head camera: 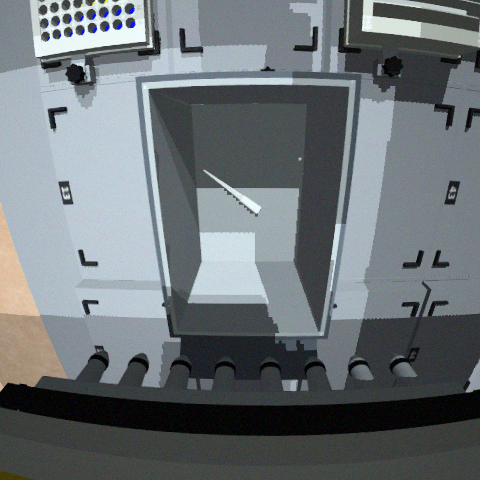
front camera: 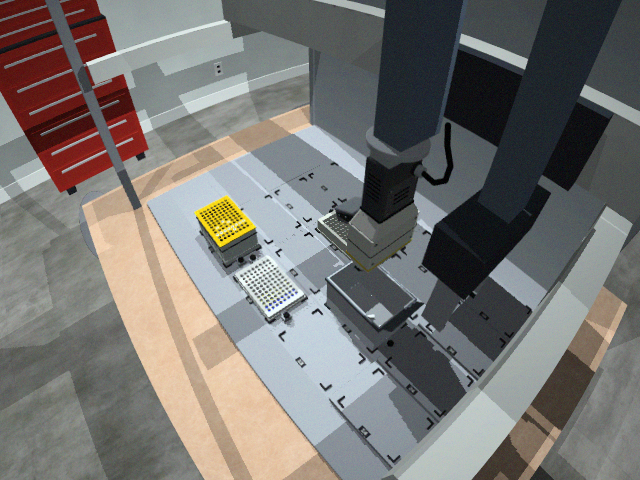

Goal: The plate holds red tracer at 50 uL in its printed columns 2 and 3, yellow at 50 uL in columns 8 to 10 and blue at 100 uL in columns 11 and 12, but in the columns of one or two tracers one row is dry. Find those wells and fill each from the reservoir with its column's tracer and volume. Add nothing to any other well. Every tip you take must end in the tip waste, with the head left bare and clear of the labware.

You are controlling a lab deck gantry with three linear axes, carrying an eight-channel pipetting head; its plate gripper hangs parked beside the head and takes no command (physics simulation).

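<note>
The pipetting head is raised behind the tip waste. Its eight nozzles are bare in the head camera view. A loose white tip shows slanted inside the waste. The white plate sits left of the waste, with blue in its two nearest columns and a little yellow at the frame's top edge. The reservoir is partly hidden by the head and cut off in the head camera view. The plate gripper hangs beside the head; its finger opening is unclear.
A yellow-topped tip rack stands behind the plate at the deck's left side. Dark clamp knobs stand beside the plate and reservoir. A pale frame rail crosses the right foreground. A red drawer cabinet stands beyond the deck.
</note>
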